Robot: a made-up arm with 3 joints. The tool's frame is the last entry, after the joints. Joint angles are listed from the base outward. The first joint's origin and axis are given. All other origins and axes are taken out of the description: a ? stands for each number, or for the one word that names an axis. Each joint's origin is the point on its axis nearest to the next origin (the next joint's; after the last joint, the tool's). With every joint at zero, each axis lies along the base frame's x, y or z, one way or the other. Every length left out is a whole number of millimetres.
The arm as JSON. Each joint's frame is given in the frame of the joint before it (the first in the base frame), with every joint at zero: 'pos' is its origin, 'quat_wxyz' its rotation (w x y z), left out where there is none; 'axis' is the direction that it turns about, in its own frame. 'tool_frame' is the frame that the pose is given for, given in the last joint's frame.
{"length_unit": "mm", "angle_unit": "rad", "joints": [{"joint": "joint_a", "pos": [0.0, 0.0, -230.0], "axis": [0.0, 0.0, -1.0]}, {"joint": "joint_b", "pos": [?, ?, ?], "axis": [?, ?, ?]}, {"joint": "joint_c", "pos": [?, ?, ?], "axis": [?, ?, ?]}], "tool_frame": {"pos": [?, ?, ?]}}
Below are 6 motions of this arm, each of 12 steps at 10 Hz.
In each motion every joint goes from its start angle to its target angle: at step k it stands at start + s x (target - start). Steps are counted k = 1, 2, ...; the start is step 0. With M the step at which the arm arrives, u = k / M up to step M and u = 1 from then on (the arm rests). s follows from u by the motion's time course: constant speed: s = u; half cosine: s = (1 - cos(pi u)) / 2; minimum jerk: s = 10 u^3 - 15 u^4 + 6 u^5.
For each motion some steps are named. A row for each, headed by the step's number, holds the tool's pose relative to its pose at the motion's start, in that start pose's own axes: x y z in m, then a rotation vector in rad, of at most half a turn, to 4 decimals.
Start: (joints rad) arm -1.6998 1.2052 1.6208
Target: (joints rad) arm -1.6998 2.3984 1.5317
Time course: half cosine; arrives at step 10
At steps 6, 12:
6: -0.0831 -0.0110 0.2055 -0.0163 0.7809 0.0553
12: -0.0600 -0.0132 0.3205 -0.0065 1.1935 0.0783

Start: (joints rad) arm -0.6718 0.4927 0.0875
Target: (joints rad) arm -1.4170 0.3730 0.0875
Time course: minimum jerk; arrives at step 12
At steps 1, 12:
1: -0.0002 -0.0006 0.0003 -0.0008 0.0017 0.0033
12: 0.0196 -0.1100 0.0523 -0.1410 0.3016 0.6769

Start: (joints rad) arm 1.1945 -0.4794 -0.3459
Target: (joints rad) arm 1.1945 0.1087 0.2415
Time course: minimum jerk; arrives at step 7
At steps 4, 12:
4: -0.0156 0.1270 -0.0021 0.3691 -0.0597 -0.3670
12: -0.0172 0.2011 0.0261 0.5956 -0.0311 -0.5702

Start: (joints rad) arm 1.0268 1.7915 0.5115
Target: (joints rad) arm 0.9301 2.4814 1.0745
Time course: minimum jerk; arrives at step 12
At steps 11, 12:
11: -0.1131 0.1782 0.1442 0.4294 0.5546 -0.5898
12: -0.1133 0.1789 0.1454 0.4309 0.5581 -0.5928

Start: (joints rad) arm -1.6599 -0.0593 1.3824
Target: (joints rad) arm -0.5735 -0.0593 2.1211
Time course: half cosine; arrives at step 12
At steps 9, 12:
9: 0.0086 0.3054 -0.0017 -0.0583 -0.0074 -1.5560
12: 0.0536 0.3436 -0.0043 -0.0695 -0.0127 -1.8229

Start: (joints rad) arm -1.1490 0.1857 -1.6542
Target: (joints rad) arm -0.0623 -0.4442 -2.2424
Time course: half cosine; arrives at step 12
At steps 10, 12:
10: -0.1741 0.0789 0.0169 0.2815 0.4472 -0.4861
12: -0.1804 0.0939 0.0158 0.3273 0.4549 -0.5222

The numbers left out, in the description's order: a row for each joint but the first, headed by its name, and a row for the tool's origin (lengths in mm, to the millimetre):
joint_b: xyz -4.0 -6.0 0.0, axis 1.0 0.0 0.0
joint_c: xyz 0.0 91.0 -214.0, axis 0.0 0.0 -1.0
tool: xyz -114.0 -140.0 0.0

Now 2 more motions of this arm.
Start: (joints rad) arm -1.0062 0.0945 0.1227
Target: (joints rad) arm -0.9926 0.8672 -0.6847
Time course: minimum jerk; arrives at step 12
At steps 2, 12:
2: 0.0033 0.0027 -0.0010 0.0273 0.0029 0.0282
12: 0.1163 0.1346 -0.0017 0.7596 -0.2261 0.7536

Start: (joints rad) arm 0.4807 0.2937 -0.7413
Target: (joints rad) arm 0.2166 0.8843 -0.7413
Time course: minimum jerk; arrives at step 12
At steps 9, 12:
9: 0.0648 0.1024 -0.0155 0.4744 -0.2622 0.2032
12: 0.0695 0.1160 -0.0129 0.5336 -0.2867 0.2228

